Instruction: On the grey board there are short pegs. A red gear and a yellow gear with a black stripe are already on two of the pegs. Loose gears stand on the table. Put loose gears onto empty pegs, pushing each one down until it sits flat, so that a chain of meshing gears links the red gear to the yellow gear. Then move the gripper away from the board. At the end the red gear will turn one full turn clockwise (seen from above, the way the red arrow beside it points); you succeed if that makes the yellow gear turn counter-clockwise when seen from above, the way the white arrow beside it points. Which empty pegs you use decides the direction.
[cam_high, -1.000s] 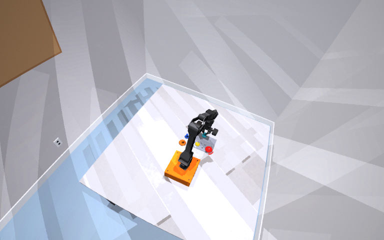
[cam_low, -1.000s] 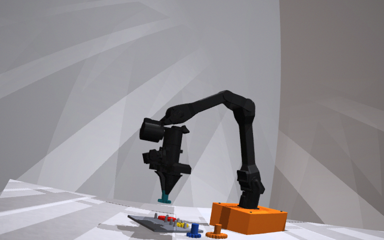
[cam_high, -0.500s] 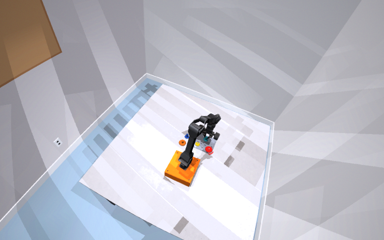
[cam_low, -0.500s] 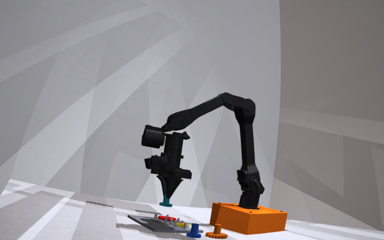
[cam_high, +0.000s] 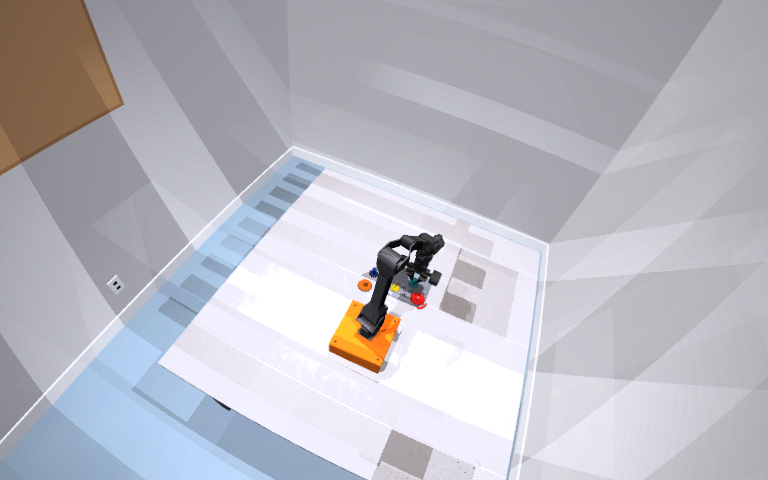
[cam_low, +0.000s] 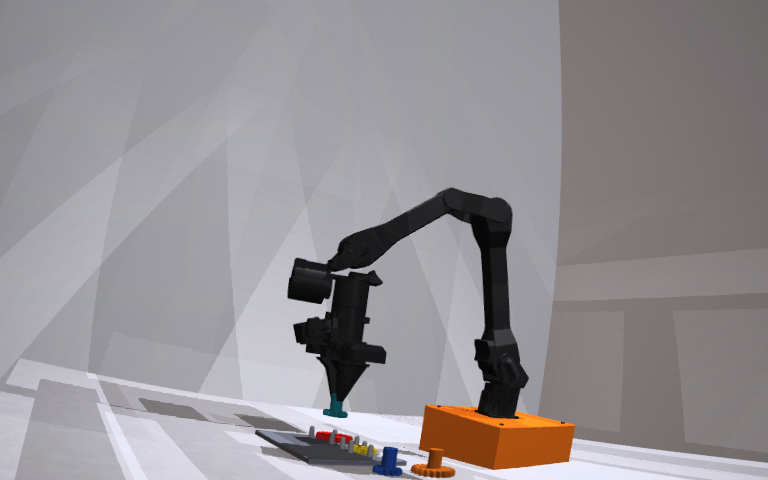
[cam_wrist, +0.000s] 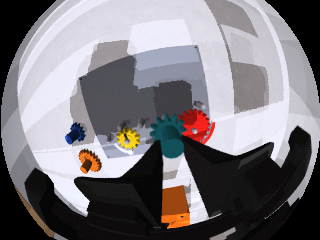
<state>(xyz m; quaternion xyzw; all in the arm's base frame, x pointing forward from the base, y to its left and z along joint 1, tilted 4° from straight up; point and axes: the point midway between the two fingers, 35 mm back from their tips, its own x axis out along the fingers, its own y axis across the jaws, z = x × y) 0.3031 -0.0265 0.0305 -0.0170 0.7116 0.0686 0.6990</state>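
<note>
The red gear is 7 cm below my gripper tip, 5 cm to the right of it and 2 cm behind it. Also, from my gripper tip: yellow gear 7 cm below, 6 cm to the left, 3 cm behind; then blue gear 18 cm to the left, 7 cm below, 3 cm behind; then teal gear 1 cm below.
</note>
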